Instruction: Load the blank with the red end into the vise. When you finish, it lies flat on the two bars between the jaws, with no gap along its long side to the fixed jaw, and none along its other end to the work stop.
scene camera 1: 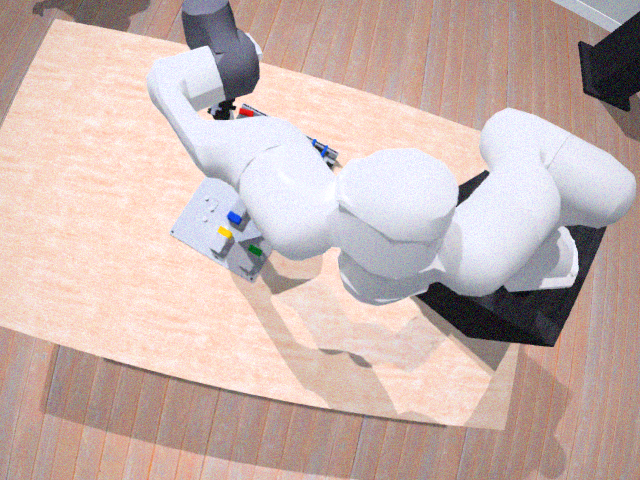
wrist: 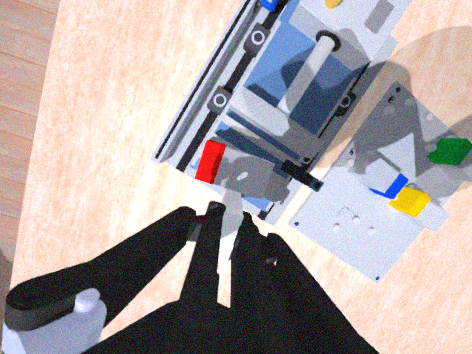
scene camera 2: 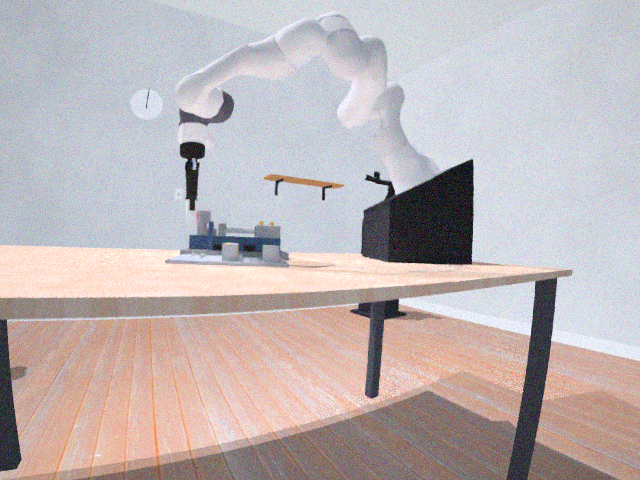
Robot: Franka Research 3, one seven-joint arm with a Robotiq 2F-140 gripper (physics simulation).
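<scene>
The blank with the red end lies across the near end of the blue vise. Its grey body reaches towards the black work stop, and shadow covers it. I cannot tell how it sits against the jaws or the stop. My gripper hangs just above and beside the blank. Its fingers are shut and not around the blank. A thin pale strip shows between the fingertips; I cannot tell what it is. In scene camera 1 the arm hides most of the vise.
A grey plate next to the vise carries blanks with yellow, blue and green ends. The arm's black base box stands at the table's right.
</scene>
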